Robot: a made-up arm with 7 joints.
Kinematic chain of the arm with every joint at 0, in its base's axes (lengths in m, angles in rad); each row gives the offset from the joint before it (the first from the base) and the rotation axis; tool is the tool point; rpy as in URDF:
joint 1: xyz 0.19 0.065 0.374 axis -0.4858 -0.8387 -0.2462
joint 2: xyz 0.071 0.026 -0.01 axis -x
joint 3: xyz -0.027 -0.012 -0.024 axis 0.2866 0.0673 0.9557
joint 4: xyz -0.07 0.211 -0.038 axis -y
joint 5: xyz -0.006 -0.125 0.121 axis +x
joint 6: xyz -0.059 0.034 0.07 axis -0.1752 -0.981 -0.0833
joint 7: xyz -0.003 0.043 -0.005 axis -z
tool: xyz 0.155 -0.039 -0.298 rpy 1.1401 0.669 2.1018
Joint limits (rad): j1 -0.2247..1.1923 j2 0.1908..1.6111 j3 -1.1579..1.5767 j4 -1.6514..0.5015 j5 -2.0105..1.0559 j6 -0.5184..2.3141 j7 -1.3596..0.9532
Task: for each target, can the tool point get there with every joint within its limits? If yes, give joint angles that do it. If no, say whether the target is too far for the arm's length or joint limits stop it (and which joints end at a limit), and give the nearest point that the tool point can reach.
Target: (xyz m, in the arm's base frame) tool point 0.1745 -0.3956 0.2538
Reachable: no: joint limits stop it (at a limit: joint 1, joint 2, joint 4, joint 7) | nearest point 0.1994 -0.3336 0.2638 | short by 0.068 m
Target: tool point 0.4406 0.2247 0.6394
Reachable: yes | joints 0.1827 0.3782 -0.7917 0.0021 0.3214 1.6863 -1.0327
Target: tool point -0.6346 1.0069 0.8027
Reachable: no: too far | nearest point -0.1157 0.4457 0.5442 | short by 0.807 m
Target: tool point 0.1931 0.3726 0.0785
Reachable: yes | joints 0.0932 0.6421 0.8943 -0.9627 -0.7338 1.7011 -0.7919
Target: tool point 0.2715 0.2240 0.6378
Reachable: yes | joints 0.1385 0.7599 -0.2418 0.0333 0.3158 1.8379 0.5884
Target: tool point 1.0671 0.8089 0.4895
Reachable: no: too far | nearest point 0.6225 0.4277 0.4292 | short by 0.589 m
